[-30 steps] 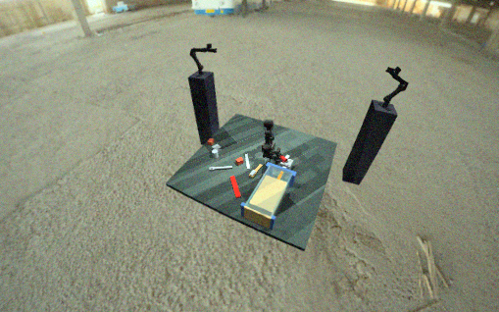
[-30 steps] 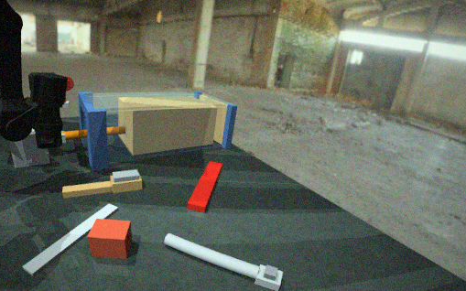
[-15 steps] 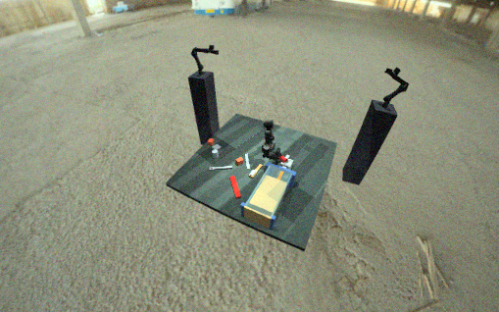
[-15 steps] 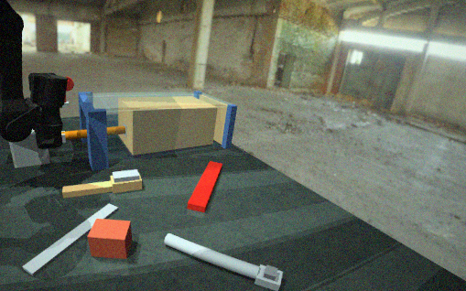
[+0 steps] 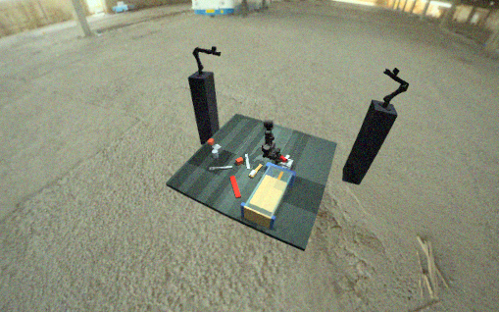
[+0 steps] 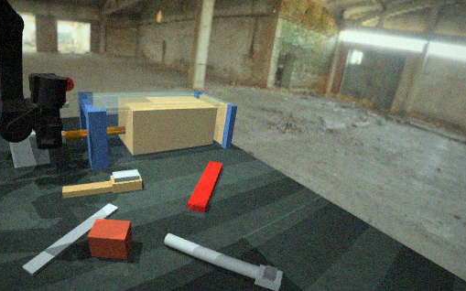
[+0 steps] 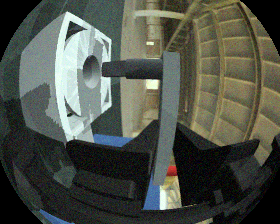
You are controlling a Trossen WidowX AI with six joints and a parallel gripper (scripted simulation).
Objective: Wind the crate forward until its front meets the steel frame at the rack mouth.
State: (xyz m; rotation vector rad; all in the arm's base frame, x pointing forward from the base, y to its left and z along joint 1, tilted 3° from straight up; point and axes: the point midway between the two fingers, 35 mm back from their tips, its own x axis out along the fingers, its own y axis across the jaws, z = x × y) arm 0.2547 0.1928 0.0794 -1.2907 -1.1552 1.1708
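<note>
Now: gripper tip 10 mm to the left of the winch handle, 10 mm below it and 10 mm short of it. From my gripper tip the other things lie so: wooden-handled tool: 250 mm to the right, 140 mm below, 90 mm ahead; winch: 120 mm below, 70 mm behind, 10 mm to the right; red knob: 50 mm ahead, 40 mm above, 20 mm to the right.
</note>
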